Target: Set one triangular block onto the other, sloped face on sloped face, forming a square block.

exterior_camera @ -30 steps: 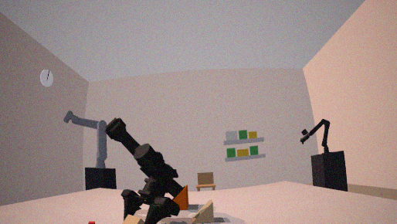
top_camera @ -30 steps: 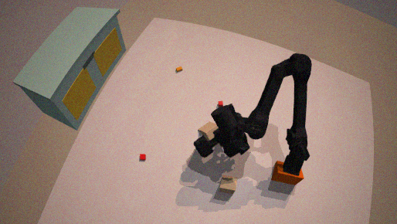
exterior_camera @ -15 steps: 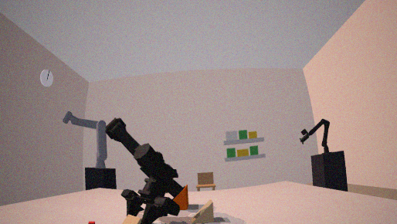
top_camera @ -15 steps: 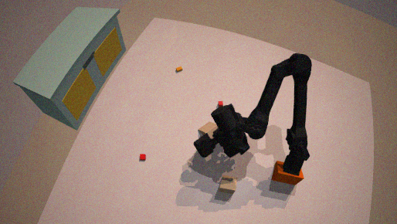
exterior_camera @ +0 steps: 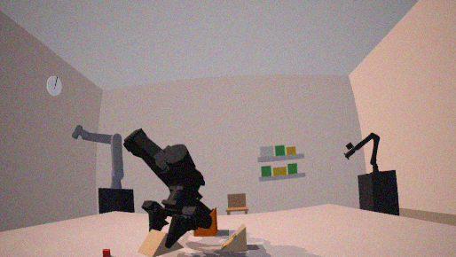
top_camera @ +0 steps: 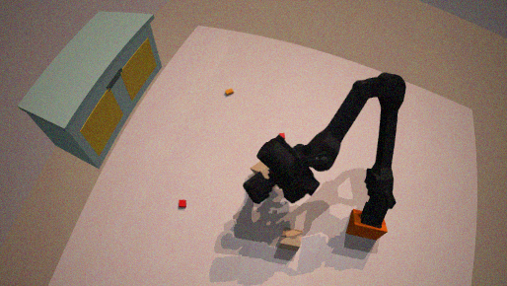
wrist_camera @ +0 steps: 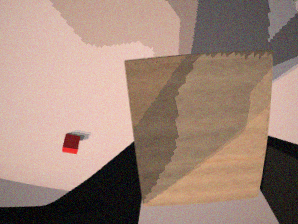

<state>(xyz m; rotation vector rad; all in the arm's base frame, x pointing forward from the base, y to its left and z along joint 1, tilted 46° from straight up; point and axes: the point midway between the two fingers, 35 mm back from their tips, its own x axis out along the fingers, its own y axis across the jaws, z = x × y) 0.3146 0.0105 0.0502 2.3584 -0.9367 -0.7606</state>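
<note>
The red cube lies 140 mm to the right of my gripper tip, 40 mm below it and 10 mm ahead of it. From my gripper tip the other things lie so: small orange piece (240 mm ahead, 230 mm to the right, 40 mm below).
</note>
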